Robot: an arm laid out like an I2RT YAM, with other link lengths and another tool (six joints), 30 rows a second.
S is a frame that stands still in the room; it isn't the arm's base.
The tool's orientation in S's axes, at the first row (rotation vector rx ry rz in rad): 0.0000, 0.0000, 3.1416
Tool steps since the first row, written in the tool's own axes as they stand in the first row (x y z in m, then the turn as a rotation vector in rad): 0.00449, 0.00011, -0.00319, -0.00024, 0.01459, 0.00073; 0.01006, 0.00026, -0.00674, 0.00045, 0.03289, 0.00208; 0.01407, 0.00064, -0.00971, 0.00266, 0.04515, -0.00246; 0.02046, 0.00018, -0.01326, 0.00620, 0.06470, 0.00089; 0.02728, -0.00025, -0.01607, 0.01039, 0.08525, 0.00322; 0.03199, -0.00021, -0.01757, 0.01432, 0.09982, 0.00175; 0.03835, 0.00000, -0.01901, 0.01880, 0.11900, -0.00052; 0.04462, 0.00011, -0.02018, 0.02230, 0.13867, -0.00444; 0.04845, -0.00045, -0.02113, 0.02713, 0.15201, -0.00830; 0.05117, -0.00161, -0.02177, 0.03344, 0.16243, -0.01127; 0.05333, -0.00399, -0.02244, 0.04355, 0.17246, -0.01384; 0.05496, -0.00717, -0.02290, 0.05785, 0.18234, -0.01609; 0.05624, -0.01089, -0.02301, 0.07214, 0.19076, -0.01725
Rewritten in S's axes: -0.00449, -0.00011, -0.00319, 0.00024, -0.01459, 0.00073; -0.01006, -0.00026, -0.00674, -0.00045, -0.03289, 0.00208; -0.01407, -0.00064, -0.00971, -0.00266, -0.04515, -0.00246; -0.02046, -0.00018, -0.01326, -0.00620, -0.06470, 0.00089; -0.02728, 0.00025, -0.01607, -0.01039, -0.08525, 0.00322; -0.03199, 0.00021, -0.01757, -0.01432, -0.09982, 0.00175; -0.03835, 0.00000, -0.01901, -0.01880, -0.11900, -0.00052; -0.04462, -0.00011, -0.02018, -0.02230, -0.13867, -0.00444; -0.04845, 0.00045, -0.02113, -0.02713, -0.15201, -0.00830; -0.05117, 0.00161, -0.02177, -0.03344, -0.16243, -0.01127; -0.05333, 0.00399, -0.02244, -0.04355, -0.17246, -0.01384; -0.05496, 0.00717, -0.02290, -0.05785, -0.18234, -0.01609; -0.05624, 0.01089, -0.02301, -0.07214, -0.19076, -0.01725
